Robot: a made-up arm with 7 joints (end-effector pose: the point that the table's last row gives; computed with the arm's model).
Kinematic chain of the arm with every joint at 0, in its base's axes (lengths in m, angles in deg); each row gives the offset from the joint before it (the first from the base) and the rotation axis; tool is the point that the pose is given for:
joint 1: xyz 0 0.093 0 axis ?
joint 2: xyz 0 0.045 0 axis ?
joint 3: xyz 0 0 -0.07 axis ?
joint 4: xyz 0 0 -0.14 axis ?
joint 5: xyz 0 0 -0.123 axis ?
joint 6: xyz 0 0 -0.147 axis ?
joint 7: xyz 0 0 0 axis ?
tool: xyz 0 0 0
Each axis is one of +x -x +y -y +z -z.
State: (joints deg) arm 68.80 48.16 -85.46 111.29 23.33 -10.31 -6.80
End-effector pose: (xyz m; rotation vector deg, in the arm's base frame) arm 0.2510 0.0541 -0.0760 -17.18 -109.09 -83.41
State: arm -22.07 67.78 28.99 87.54 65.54 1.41 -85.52
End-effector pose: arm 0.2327 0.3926 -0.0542 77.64 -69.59 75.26
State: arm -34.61 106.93 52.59 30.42 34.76 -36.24 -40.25
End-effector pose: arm 0.2006 0.5300 0.1445 111.77 -118.03 10.70
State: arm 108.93 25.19 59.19 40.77 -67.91 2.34 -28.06
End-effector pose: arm 0.2645 0.4514 0.1862 69.73 -98.85 81.49
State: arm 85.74 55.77 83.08 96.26 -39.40 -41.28 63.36
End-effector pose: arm -0.1160 0.4372 0.0411 132.07 -88.77 17.01
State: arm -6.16 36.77 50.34 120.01 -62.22 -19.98 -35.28
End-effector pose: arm 0.1535 0.3271 0.0314 -138.34 97.71 39.39
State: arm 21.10 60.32 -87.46 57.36 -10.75 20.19 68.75
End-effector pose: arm 0.1438 0.3345 -0.3448 -15.18 50.88 -73.77
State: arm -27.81 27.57 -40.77 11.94 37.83 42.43 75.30
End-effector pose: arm -0.1666 0.3251 -0.4064 -46.54 51.26 36.17
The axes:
joint 1: -y
joint 2: +x
joint 3: +z
joint 4: -y
joint 5: +z
joint 6: +y
joint 7: -x

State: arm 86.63 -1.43 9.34 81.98 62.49 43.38 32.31
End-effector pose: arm 0.2638 0.1752 0.2487 -98.59 -114.60 -47.07
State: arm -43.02 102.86 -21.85 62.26 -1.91 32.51 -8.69
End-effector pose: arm 0.1540 0.4850 -0.1601 80.85 24.23 -78.59
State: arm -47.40 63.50 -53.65 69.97 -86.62 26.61 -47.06
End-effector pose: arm -0.1322 0.3175 -0.3258 27.71 -59.83 -154.95
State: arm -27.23 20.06 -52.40 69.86 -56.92 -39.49 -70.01
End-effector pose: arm -0.0242 0.0533 -0.3851 -4.53 -109.68 -38.71
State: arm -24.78 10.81 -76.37 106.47 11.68 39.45 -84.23
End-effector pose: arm -0.0193 -0.0841 -0.1874 20.62 -49.59 -25.42
